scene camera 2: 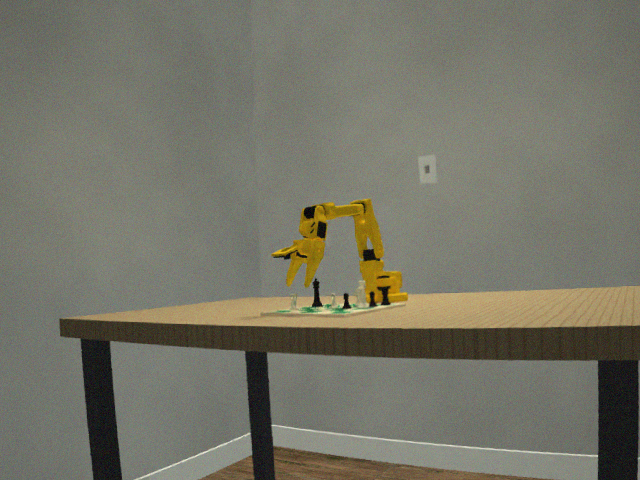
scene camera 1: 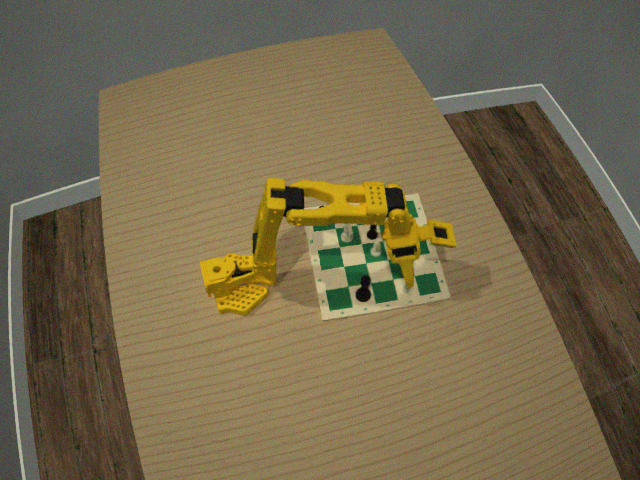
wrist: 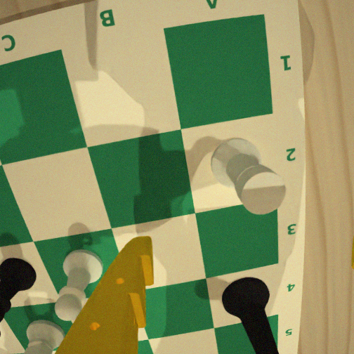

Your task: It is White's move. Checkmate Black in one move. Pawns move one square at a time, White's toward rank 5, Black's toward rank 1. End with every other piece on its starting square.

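Frame: origin at the arm's base, x right, y up, z back, level; millimetres.
Seen in the pictures: end effector, tool point: (scene camera 2: 305,285) (scene camera 1: 406,255); arm's base, origin of the base link: (scene camera 1: 248,283).
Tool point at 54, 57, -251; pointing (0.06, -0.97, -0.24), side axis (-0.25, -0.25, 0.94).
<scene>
Offsets run from my tool point to a thing's middle, as dx, dy, dz. "pt": to the spot under its first point. Level surfaces: height alone.
The board {pt +38, -51, +144} (scene camera 1: 327,313) (wrist: 290,120) lies on the table. A short flat-topped white piece {+35, -35, +3} (wrist: 250,175) (scene camera 2: 294,301) stands on A2. A tall black king {+24, -20, +78} (scene camera 2: 316,292) (scene camera 1: 363,293) (wrist: 247,300) stands on A4. A small white piece {-47, -35, +31} (scene camera 1: 376,250) (wrist: 82,270) stands on C3, a black pawn {-81, -35, +25} (scene camera 1: 372,234) (wrist: 15,275) on D3 and a white piece {-88, -31, +68} (scene camera 1: 347,235) (wrist: 45,335) on D4. My gripper (scene camera 1: 409,283) (scene camera 2: 298,284) is open and empty, its tips a little above the A2 piece. In the wrist view one notched jaw shows, with a sliver of the other at the right edge.
A tall white piece {-121, -20, +23} (scene camera 2: 360,293) and two black pieces, one small {-125, -35, +57} (scene camera 2: 372,299) and one larger {-136, -35, +98} (scene camera 2: 384,295), stand nearer the arm base (scene camera 1: 240,297). In scene camera 1 the arm covers much of the E file. The wooden table {dy -57} (scene camera 1: 336,387) surrounds the board.
</scene>
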